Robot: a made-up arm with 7 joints.
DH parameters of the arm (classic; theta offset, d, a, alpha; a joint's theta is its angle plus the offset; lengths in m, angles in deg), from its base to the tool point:
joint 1: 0 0.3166 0 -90
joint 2: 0 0 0 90
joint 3: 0 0.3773 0.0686 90
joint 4: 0 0 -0.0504 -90
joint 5: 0 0.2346 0 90
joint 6: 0 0 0.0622 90
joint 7: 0 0 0 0
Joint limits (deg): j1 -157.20..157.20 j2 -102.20..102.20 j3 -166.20..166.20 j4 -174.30..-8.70 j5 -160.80..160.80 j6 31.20..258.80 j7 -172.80..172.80
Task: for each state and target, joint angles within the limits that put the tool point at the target. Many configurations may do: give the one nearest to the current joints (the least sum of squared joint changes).
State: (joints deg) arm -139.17 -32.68 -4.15 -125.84 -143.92 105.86 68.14
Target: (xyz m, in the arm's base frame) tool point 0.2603 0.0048 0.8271
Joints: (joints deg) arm -146.49 -59.85 21.83 -84.70 -142.27 99.96 68.14
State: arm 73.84 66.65 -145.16 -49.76 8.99 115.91 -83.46
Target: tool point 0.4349 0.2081 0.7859
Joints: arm 44.18 59.02 -136.52 -46.18 7.83 113.47 -83.46
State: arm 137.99 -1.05 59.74 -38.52 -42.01 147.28 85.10
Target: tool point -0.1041 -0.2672 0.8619
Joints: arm 144.68 -14.69 66.75 -70.53 -50.94 157.21 85.10
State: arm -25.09 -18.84 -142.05 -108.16 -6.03 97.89 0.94
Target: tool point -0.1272 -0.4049 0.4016
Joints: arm 28.75 -39.20 -122.12 -123.81 -6.41 95.82 0.94
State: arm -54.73 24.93 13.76 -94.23 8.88 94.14 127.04
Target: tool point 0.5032 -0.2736 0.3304
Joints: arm -40.13 50.73 18.63 -88.22 8.76 95.81 127.04
